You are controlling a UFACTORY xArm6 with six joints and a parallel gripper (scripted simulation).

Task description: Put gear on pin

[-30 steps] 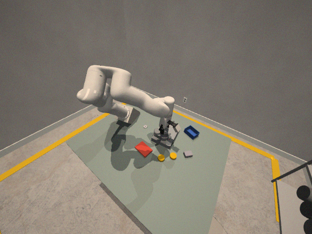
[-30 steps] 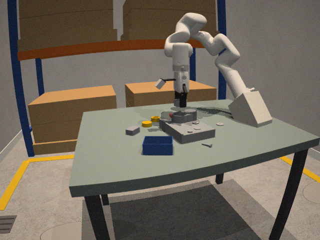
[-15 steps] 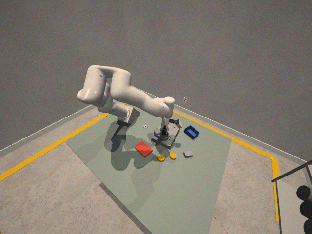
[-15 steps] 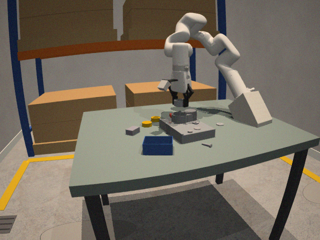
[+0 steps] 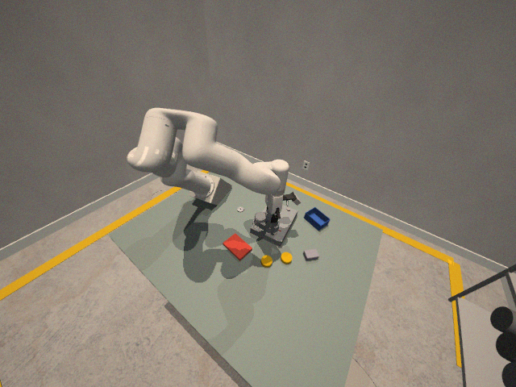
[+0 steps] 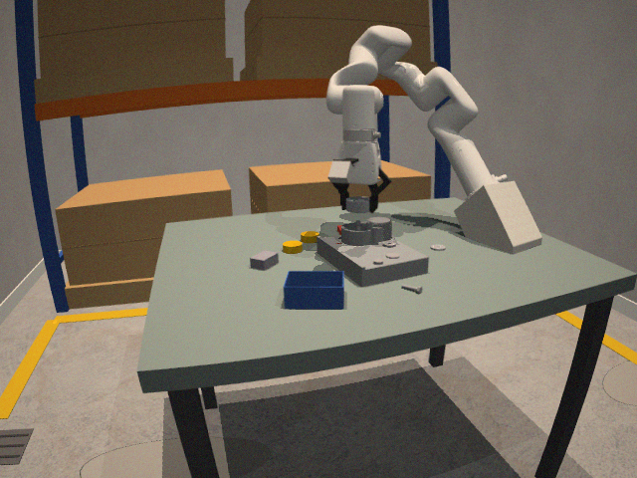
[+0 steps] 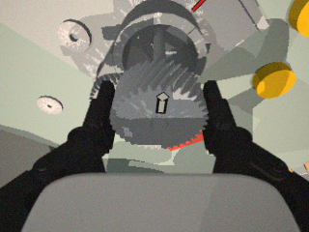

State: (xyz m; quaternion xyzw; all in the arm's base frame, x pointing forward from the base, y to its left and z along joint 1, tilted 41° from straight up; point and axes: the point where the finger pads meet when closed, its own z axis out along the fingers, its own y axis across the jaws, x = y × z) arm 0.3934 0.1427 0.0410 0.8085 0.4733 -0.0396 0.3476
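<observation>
Now: hand right at the grey gear. The rest, counted from my hand: bolt (5 cm behind, 24 cm to the left, 12 cm below); then small grey block (23 cm ahead, 2 cm to the left, 12 cm below); then red plate (5 cm behind, 18 cm to the right, 12 cm below).
</observation>
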